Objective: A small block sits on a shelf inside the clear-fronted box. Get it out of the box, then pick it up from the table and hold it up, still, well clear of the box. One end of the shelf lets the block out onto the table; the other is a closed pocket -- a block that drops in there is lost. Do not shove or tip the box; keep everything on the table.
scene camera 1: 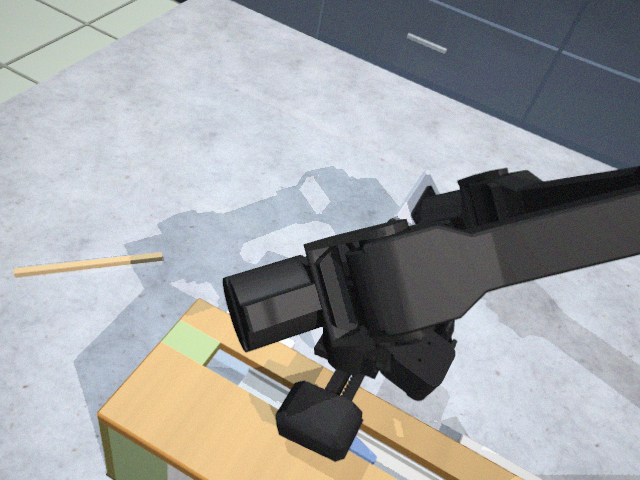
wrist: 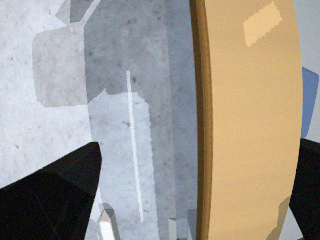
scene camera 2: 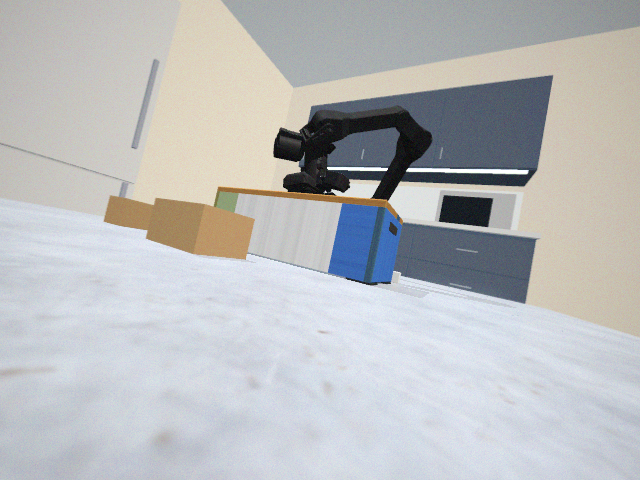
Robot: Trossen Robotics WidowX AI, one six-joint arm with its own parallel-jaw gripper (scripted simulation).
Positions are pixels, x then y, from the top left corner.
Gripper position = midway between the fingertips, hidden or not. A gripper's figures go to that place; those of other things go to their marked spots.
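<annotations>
A thin wooden stick (scene camera 1: 55,268) is 810 mm from the lens, while the gripper (scene camera 1: 352,406) is 620 mm from the lens. A box (scene camera 1: 197,398) is 560 mm from the lens, and the marked spots on the box and the thin wooden stick are 320 mm apart.
</annotations>
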